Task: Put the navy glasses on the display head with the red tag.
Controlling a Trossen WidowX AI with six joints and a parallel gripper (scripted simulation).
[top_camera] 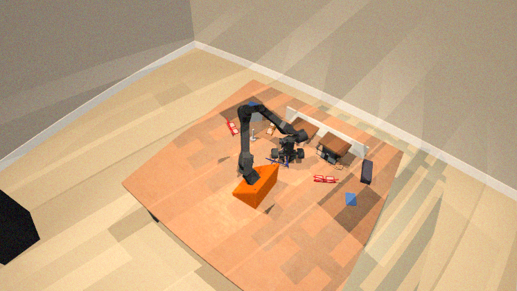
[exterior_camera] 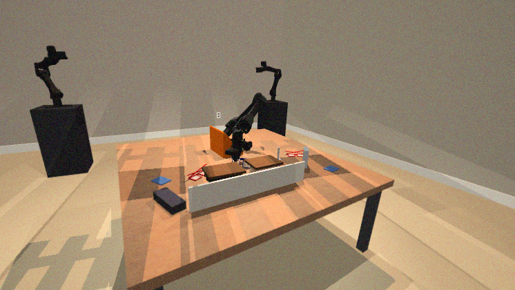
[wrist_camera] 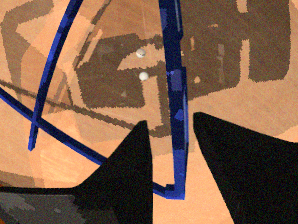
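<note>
Right now the grey peg stand is 10 mm ahead of my gripper tip and 280 mm to the left of it. Also, from my gripper tip: dark case (290 mm ahead, 410 mm to the right); then white panel (350 mm ahead, 40 mm to the right, 30 mm above).
</note>
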